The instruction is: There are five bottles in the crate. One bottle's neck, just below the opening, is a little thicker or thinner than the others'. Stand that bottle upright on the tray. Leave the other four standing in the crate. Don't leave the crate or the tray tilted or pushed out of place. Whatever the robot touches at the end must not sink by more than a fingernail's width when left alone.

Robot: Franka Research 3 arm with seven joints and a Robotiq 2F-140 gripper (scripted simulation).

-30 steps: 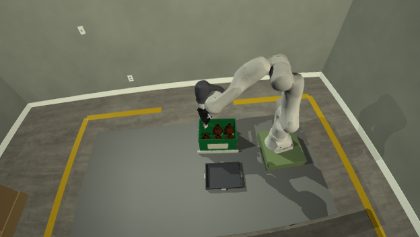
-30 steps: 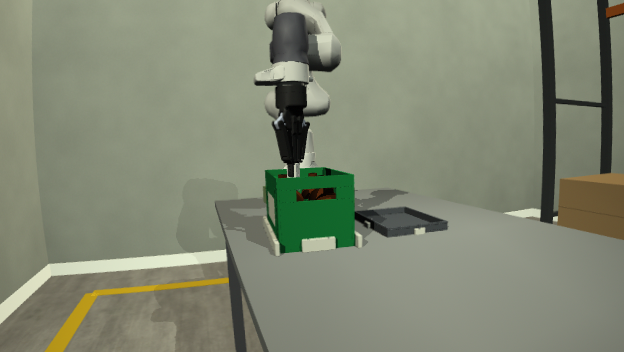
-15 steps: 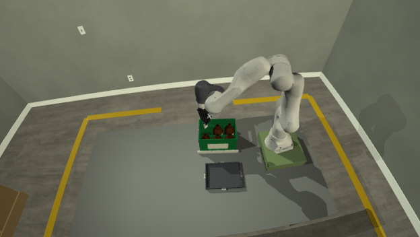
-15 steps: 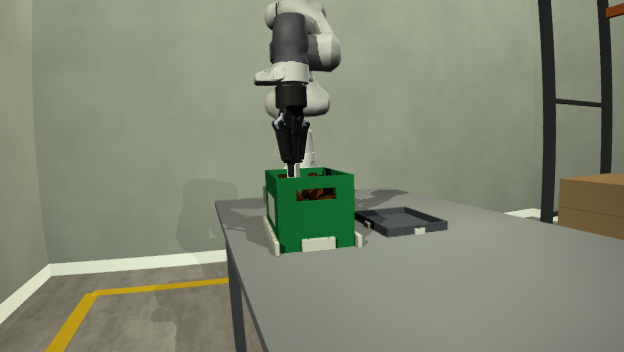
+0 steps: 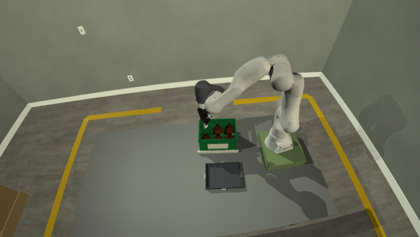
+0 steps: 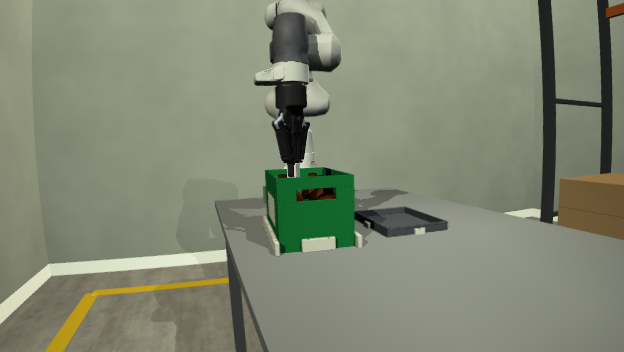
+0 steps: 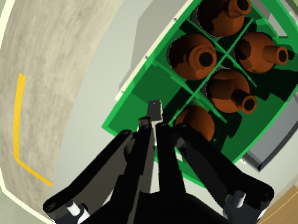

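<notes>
Now: hand 8 cm past the green crate, 5 cm to the right of it and 9 cm above it. From my hand the other things lie so: dark grey tray 10 cm behind, 34 cm to the left, 16 cm below.
</notes>
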